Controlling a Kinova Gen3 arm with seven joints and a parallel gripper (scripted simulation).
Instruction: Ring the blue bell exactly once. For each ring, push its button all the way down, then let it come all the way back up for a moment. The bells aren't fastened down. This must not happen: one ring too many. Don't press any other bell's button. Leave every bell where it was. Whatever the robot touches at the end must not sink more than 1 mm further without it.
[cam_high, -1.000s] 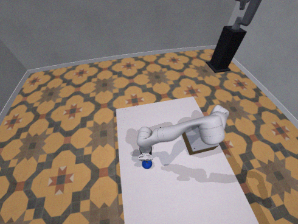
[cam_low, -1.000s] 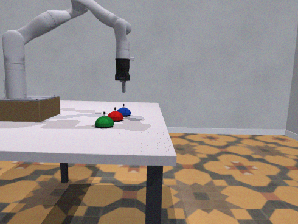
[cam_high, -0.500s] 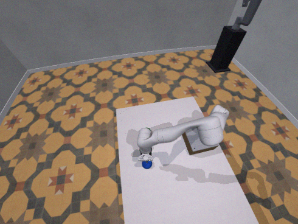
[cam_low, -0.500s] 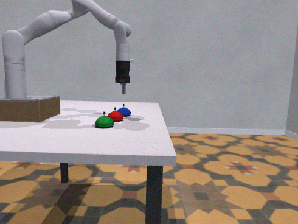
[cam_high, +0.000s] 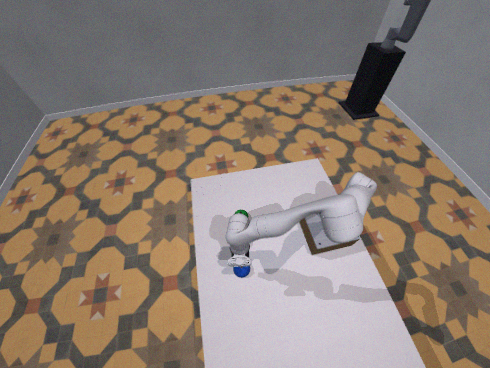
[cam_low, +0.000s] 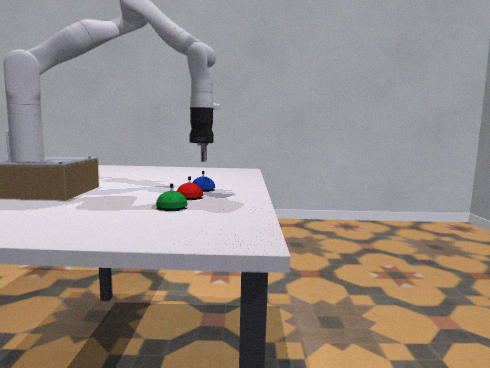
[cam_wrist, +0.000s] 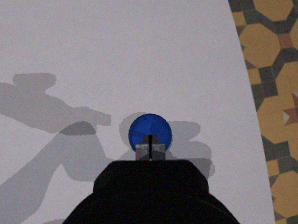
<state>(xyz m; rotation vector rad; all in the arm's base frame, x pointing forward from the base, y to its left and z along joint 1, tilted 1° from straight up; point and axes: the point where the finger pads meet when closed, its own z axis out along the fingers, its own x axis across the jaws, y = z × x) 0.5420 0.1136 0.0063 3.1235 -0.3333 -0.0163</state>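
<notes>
Right now the blue bell is 80 mm below my hand. From my hand the other things lie so: red bell 140 mm to the right, 80 mm below, 30 mm behind; green bell 280 mm to the right, 80 mm below, 60 mm behind.
</notes>
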